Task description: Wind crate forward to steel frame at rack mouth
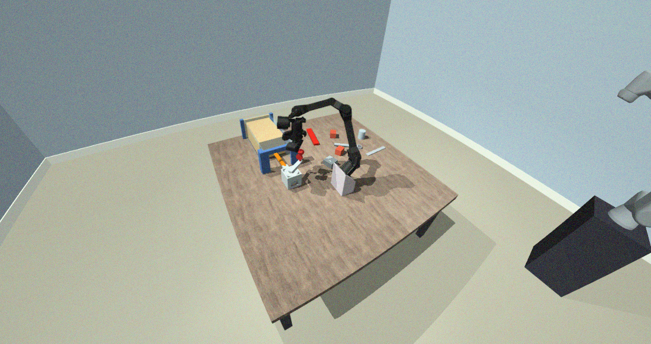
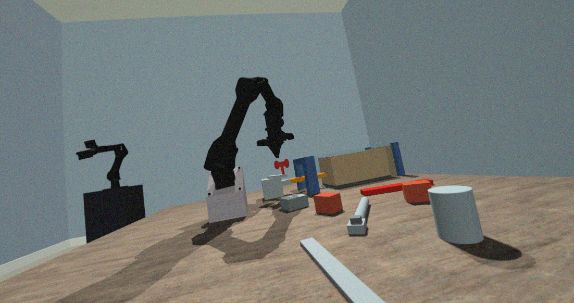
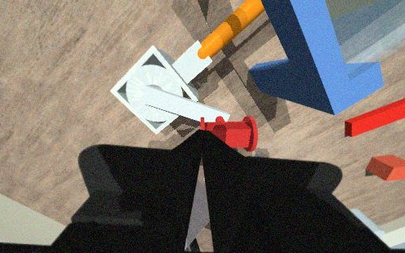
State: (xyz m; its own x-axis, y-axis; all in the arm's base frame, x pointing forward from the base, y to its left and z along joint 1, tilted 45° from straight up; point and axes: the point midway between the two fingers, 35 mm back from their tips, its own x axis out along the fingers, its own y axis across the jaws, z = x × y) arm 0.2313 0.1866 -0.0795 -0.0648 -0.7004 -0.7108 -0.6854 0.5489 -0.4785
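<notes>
My gripper tip is now 1 cm short of the red knob, 3 cm to the left of it and 5 cm above it. The rest, counted from my gripper tip: blue steel frame 12 cm ahead, 5 cm to the left, 7 cm below; winch handle 1 cm behind, 8 cm below; grey winch 6 cm behind, 5 cm to the left, 15 cm below.
</notes>
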